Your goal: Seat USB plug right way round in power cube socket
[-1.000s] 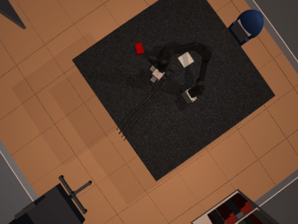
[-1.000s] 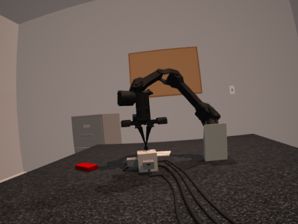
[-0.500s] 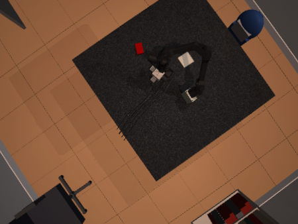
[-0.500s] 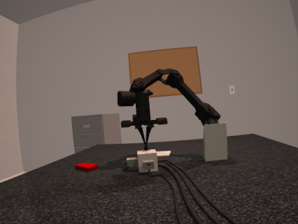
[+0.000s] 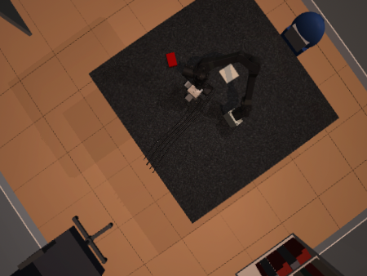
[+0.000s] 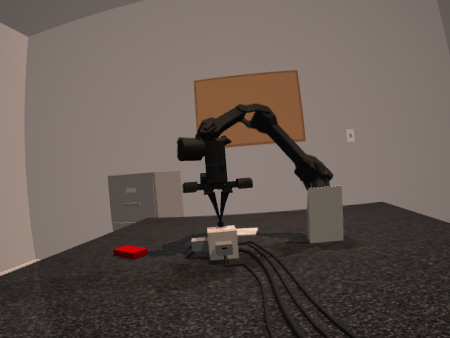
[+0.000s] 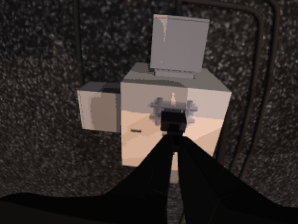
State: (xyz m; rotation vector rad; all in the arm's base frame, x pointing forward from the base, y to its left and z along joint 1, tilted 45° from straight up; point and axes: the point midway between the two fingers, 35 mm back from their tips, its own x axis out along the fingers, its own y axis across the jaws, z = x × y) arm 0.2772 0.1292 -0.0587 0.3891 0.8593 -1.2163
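Right now the small dark USB plug is 2 cm below my gripper tip. Round my gripper tip: metal-framed socket (4 cm below); white flat pad (1 cm ahead, 27 cm to the right, 10 cm below); red block (28 cm ahead, 5 cm to the left, 10 cm below).
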